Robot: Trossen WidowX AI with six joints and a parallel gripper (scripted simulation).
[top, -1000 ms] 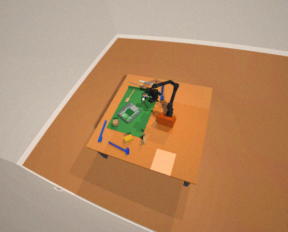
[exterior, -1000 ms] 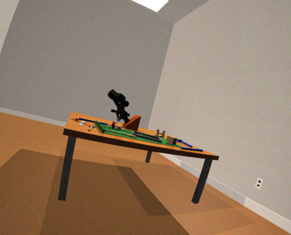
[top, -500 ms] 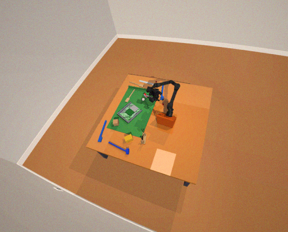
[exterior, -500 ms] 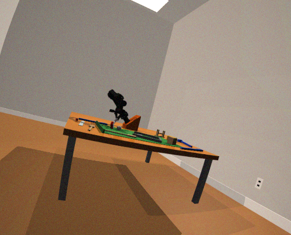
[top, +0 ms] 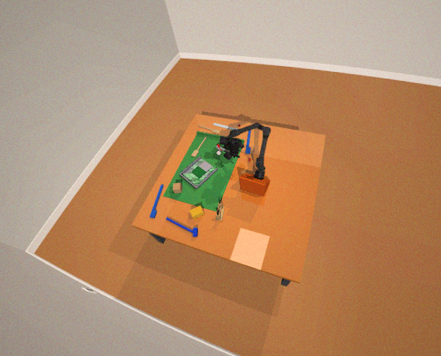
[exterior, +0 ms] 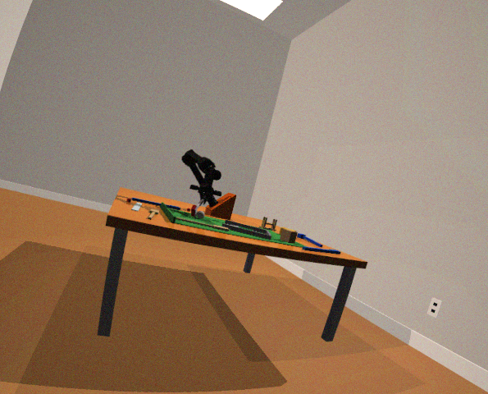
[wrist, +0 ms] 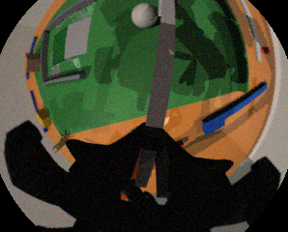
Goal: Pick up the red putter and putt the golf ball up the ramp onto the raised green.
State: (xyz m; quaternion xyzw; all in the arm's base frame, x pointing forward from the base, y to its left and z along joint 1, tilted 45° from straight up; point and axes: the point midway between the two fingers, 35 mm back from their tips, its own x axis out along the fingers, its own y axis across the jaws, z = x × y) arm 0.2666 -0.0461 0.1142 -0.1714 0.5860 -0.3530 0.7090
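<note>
My gripper tip is 9 cm short of the red putter and 2 cm to the left of it. The rest, counted from my gripper tip: wooden cube 45 cm to the left, 30 cm ahead, 3 cm below; then white golf ball 17 cm ahead, 4 cm below, 2 cm to the right; then strip 35 cm to the right, 26 cm ahead, 7 cm below.
</note>
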